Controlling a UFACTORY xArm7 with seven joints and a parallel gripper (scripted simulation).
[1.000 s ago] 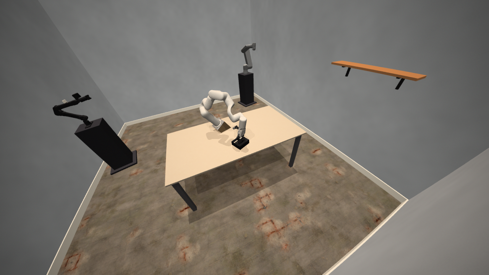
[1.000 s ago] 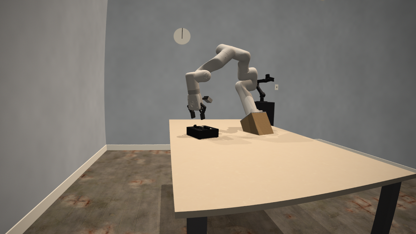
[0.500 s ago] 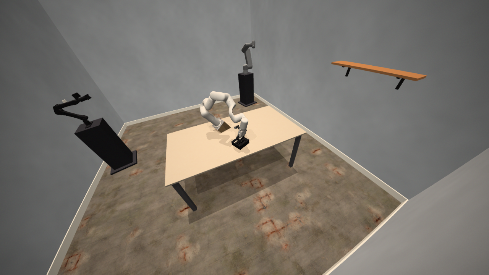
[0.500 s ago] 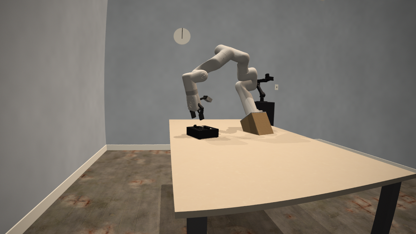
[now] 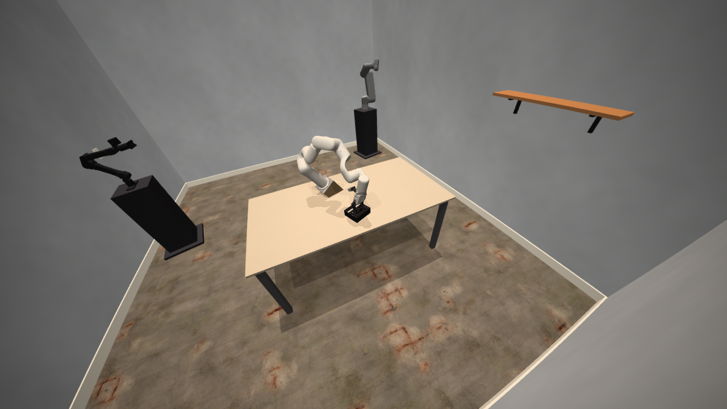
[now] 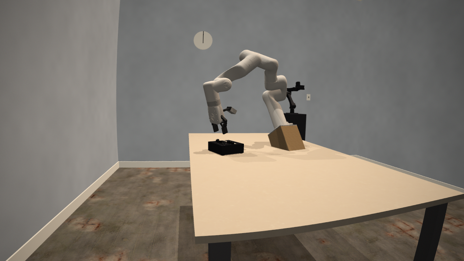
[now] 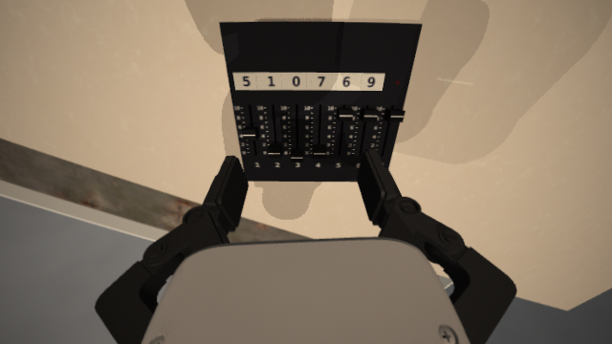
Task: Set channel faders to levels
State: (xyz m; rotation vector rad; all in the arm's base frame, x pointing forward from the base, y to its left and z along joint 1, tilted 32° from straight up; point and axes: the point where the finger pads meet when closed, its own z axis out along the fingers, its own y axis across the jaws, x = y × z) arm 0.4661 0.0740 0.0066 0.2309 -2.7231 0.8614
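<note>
The channel 3 fader cap is 60 mm below my hand and 10 mm ahead of it. From my hand the other things lie so: channel 2 fader cap 60 mm below, 30 mm to the right, 10 mm ahead; then channel 4 fader cap 60 mm below, 20 mm to the left; then channel 5 fader cap 60 mm below, 40 mm behind, 30 mm to the left.
</note>
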